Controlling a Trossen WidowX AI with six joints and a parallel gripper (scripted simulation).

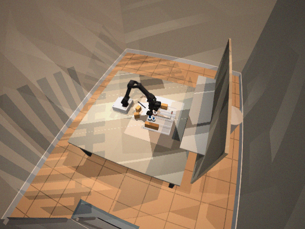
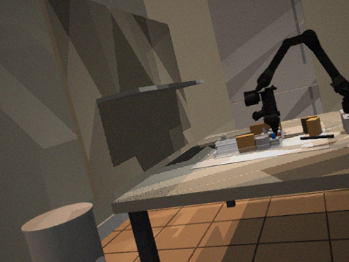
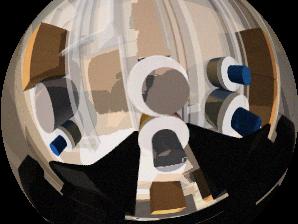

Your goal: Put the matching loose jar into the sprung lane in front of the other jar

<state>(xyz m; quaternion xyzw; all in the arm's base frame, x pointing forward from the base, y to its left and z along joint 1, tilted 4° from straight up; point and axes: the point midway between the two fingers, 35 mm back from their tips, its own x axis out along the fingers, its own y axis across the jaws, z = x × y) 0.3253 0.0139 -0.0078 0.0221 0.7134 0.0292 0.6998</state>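
The grey cylinder is 5 cm ahead of my gripper tip and 13 cm to the left of it. From my gripper tip the other things lie so: black rod: 16 cm behind, 10 cm to the left, 2 cm below; then lane: 15 cm ahead, 2 cm to the left, 1 cm below.
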